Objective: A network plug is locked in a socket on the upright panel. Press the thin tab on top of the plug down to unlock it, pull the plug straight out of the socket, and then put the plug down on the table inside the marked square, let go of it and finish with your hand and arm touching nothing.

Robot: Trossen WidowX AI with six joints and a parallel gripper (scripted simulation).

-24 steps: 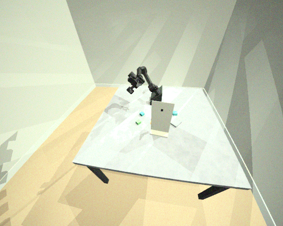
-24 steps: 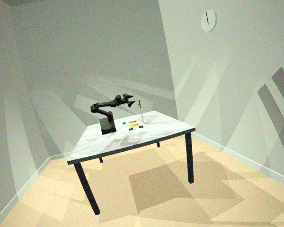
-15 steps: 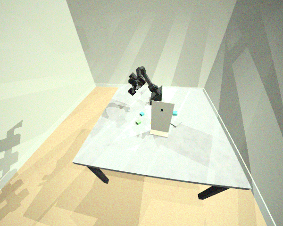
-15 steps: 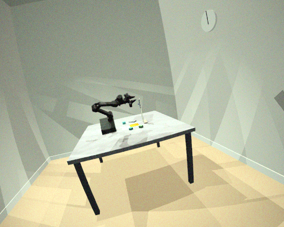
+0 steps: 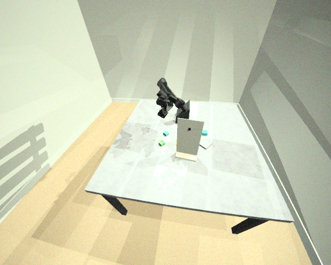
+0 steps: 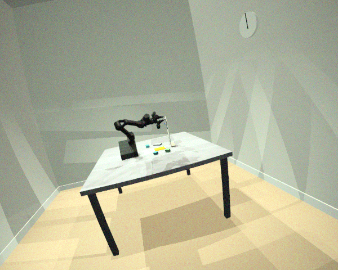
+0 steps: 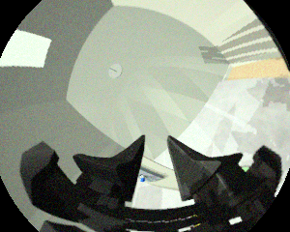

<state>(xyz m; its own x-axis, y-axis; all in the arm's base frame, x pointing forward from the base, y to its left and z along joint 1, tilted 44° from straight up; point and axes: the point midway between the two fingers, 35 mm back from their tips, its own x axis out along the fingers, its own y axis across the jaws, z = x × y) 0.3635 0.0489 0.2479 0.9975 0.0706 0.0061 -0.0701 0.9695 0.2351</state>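
My gripper tip is now 40 mm short of the blue plug, 170 mm to the right of it and 80 mm above it. Round my gripper tip: green cube: 30 mm behind, 50 mm to the right, 340 mm below; then teal cube: 170 mm behind, 40 mm to the right, 350 mm below; then upright panel: 60 mm ahead, 170 mm to the left, 190 mm below.
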